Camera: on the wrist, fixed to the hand. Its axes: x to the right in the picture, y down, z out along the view.
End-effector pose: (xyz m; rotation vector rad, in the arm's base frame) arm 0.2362 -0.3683 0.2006 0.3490 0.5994 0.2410
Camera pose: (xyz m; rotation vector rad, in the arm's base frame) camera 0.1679 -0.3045 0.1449 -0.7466 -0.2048 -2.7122
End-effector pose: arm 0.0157 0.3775 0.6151 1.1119 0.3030 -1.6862
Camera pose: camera 0.1057 0.4278 0.5805 0.6974 -0.7213 1.3544
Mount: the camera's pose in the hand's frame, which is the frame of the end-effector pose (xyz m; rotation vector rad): -0.0060 0.0449 -0.0989 0.0045 0.7558 2.9911
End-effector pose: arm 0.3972 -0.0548 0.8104 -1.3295 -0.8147 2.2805
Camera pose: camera 0.4853 -0.0636 0.7471 1.0929 -1.1038 -0.2001
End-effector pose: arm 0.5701 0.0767 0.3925 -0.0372 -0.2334 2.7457
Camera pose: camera 0.5646 0.0490 0.2874 0.6574 -0.1209 -0.4318
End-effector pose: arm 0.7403 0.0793 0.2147 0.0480 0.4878 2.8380
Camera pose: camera 0.7274 0.0049 0.1364 0.1525 -0.0444 -0.3172
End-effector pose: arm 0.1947 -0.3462 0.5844 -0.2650 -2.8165 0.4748
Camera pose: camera 0.2355 -0.2767 0.6575 -2.9412 0.2830 0.3450
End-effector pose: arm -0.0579 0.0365 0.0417 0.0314 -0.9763 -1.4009
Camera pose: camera 0.0366 0.0011 0.0010 -0.5847 0.2967 1.3760
